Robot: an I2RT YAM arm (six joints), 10 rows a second.
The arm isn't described. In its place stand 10 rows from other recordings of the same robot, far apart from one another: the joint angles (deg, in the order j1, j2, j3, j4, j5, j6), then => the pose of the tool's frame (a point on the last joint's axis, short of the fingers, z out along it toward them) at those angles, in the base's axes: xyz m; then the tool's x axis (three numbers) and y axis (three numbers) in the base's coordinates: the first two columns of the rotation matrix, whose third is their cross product.
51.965, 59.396, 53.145, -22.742, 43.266, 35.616 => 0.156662 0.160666 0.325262 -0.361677 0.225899 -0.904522 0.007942 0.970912 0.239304
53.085, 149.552, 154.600, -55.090, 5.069, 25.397 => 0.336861 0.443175 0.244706 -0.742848 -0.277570 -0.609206 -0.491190 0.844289 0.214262
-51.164, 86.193, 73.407, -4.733, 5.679, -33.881 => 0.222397 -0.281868 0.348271 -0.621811 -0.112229 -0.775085 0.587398 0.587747 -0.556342
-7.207, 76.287, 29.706, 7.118, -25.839, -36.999 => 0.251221 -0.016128 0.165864 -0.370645 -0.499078 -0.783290 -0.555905 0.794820 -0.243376
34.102, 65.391, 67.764, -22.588, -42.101, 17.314 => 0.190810 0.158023 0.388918 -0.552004 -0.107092 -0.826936 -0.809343 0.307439 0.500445
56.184, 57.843, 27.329, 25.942, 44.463, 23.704 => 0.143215 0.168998 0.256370 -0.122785 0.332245 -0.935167 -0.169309 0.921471 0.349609
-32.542, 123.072, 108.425, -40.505, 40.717, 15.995 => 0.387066 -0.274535 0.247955 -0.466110 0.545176 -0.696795 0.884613 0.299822 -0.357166
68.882, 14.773, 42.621, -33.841, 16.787, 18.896 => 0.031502 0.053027 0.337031 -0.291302 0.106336 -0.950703 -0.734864 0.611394 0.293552
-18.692, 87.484, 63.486, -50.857, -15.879, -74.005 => 0.273008 -0.082083 0.227936 -0.483180 -0.812616 -0.325871 -0.812675 0.554745 -0.178373
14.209, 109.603, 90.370, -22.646, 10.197, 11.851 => 0.428906 0.102101 0.265357 -0.656715 0.042218 -0.752956 0.021523 0.999074 0.037246
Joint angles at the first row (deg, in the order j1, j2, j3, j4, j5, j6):
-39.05 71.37 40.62 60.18 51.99 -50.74
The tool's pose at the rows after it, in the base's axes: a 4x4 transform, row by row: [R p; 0 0 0 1], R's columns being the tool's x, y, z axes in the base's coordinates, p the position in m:
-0.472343, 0.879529, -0.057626, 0.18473; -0.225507, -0.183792, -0.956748, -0.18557; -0.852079, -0.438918, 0.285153, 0.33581; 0, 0, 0, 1
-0.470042, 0.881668, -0.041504, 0.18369; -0.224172, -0.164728, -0.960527, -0.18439; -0.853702, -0.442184, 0.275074, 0.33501; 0, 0, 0, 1
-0.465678, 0.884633, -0.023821, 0.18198; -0.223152, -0.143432, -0.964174, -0.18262; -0.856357, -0.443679, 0.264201, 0.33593; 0, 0, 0, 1
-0.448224, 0.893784, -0.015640, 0.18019; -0.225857, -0.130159, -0.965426, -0.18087; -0.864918, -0.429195, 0.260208, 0.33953; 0, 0, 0, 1
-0.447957, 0.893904, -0.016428, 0.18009; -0.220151, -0.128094, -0.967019, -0.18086; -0.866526, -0.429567, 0.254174, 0.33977; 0, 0, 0, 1
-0.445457, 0.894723, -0.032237, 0.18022; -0.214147, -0.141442, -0.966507, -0.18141; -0.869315, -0.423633, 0.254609, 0.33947; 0, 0, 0, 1
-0.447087, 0.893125, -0.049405, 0.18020; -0.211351, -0.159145, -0.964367, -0.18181; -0.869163, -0.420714, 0.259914, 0.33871; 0, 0, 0, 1
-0.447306, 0.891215, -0.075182, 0.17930; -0.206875, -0.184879, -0.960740, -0.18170; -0.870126, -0.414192, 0.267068, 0.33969; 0, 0, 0, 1
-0.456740, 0.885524, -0.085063, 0.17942; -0.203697, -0.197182, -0.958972, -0.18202; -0.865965, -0.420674, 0.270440, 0.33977; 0, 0, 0, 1
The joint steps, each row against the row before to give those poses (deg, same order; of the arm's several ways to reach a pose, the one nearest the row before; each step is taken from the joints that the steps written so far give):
0.00 -0.74 0.00 -3.10 -0.79 1.77
0.00 -0.83 -0.24 -2.01 -0.66 1.24
0.00 -1.20 -0.02 -2.67 -0.74 1.43
0.02 -1.07 0.39 -2.03 -0.35 1.55
0.01 -0.16 0.16 -0.81 0.16 0.39
-0.01 0.35 0.00 0.83 0.85 -0.22
0.01 0.46 -0.22 1.66 0.83 -0.87
-0.01 0.29 -0.07 1.84 1.24 -1.20
0.00 0.30 0.00 0.96 0.46 -1.14

